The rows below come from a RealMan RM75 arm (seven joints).
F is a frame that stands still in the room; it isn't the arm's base.
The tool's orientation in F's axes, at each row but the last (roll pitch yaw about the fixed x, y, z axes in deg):
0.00, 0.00, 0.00
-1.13, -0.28, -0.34
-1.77, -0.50, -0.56
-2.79, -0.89, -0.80
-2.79, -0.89, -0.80
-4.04, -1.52, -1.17
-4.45, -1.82, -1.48
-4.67, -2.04, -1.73
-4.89, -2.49, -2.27
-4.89, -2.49, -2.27
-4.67, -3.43, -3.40
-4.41, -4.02, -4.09
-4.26, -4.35, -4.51
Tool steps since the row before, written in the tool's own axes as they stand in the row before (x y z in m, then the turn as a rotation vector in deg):
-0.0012, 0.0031, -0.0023, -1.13, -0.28, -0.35
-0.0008, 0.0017, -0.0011, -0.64, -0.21, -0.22
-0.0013, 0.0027, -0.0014, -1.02, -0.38, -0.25
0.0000, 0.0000, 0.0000, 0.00, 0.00, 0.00
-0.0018, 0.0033, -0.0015, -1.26, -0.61, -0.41
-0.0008, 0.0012, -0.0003, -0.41, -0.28, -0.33
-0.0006, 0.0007, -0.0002, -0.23, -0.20, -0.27
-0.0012, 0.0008, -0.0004, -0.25, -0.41, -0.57
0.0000, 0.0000, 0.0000, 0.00, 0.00, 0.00
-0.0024, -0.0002, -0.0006, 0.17, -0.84, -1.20
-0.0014, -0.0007, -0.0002, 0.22, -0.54, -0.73
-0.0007, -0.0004, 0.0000, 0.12, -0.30, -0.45
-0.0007, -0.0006, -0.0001, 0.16, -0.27, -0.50
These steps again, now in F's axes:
-0.0012, 0.0031, -0.0023, -1.13, -0.28, -0.35
-0.0008, 0.0017, -0.0011, -0.64, -0.21, -0.22
-0.0013, 0.0027, -0.0015, -1.02, -0.38, -0.25
0.0000, 0.0000, 0.0000, 0.00, 0.00, 0.00
-0.0017, 0.0032, -0.0017, -1.26, -0.61, -0.40
-0.0008, 0.0012, -0.0004, -0.41, -0.29, -0.32
-0.0006, 0.0007, -0.0003, -0.23, -0.21, -0.26
-0.0012, 0.0008, -0.0005, -0.24, -0.45, -0.54
0.0000, 0.0000, 0.0000, 0.00, 0.00, 0.00
-0.0024, -0.0002, -0.0007, 0.18, -0.95, -1.12
-0.0014, -0.0006, -0.0002, 0.22, -0.61, -0.67
-0.0007, -0.0003, 0.0000, 0.13, -0.34, -0.42
-0.0007, -0.0005, -0.0001, 0.17, -0.32, -0.47

